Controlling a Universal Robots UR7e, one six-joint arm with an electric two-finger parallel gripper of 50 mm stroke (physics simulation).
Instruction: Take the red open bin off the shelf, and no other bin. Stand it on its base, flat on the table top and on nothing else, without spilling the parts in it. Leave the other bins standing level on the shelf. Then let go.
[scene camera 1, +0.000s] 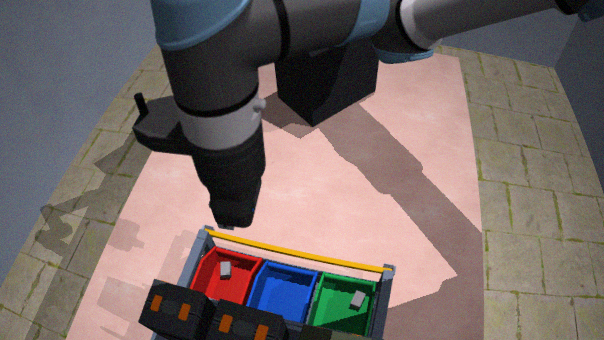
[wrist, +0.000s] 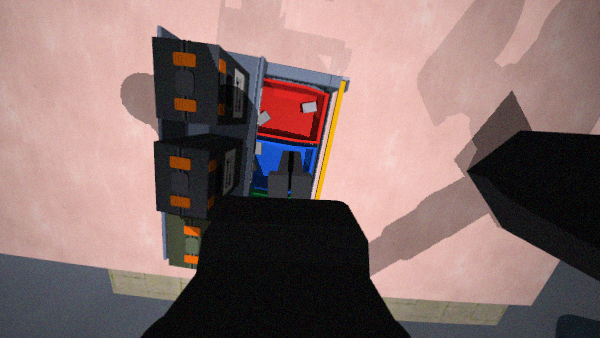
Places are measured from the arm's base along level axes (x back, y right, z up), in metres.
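Where they show: gripper, between the fingertips: (scene camera 1: 227, 224) (wrist: 291, 162).
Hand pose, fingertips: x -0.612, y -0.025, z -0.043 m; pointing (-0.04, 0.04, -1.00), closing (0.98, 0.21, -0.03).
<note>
After its pixels a point has its place.
The red open bin (scene camera 1: 240, 281) {y 0.009, x -0.611, z -0.305 m} (wrist: 287, 112) {y 0.023, x -0.645, z -0.305 m} stands in the shelf (scene camera 1: 195, 256) {y 0.087, x -0.618, z -0.229 m} (wrist: 300, 71) {y 0.095, x -0.635, z -0.229 m}, at the left end in the scene view. Light grey parts lie in it; two show in the wrist view. The blue bin (scene camera 1: 282, 292) {y -0.079, x -0.603, z -0.305 m} (wrist: 269, 156) {y -0.087, x -0.662, z -0.305 m} is beside it, then the green bin (scene camera 1: 337, 297) {y -0.184, x -0.579, z -0.305 m} (wrist: 259, 192) {y -0.153, x -0.657, z -0.235 m}. My gripper (wrist: 291, 162) {y -0.025, x -0.612, z -0.043 m} is shut and empty, pointing down. In the wrist view its fingertips overlap the blue bin, with the red bin beyond them. In the scene view the fingers are mostly hidden behind the gripper body. The table top (scene camera 1: 310, 200) {y -0.058, x -0.377, z -0.314 m} (wrist: 75, 150) {y -0.205, x -1.144, z -0.314 m} is pink.
A yellow bar (scene camera 1: 300, 254) {y -0.094, x -0.536, z -0.249 m} (wrist: 331, 145) {y -0.017, x -0.537, z -0.249 m} runs along the shelf's open side. Two dark cases with orange latches (scene camera 1: 172, 310) {y 0.013, x -0.748, z -0.090 m} (wrist: 184, 82) {y 0.019, x -0.745, z -0.091 m} and an olive case (scene camera 1: 327, 334) {y -0.197, x -0.695, z -0.117 m} (wrist: 181, 245) {y -0.218, x -0.743, z -0.117 m} stand on the shelf's other side. The black robot base (scene camera 1: 325, 85) {y -0.013, x -0.127, z -0.193 m} stands farther back.
</note>
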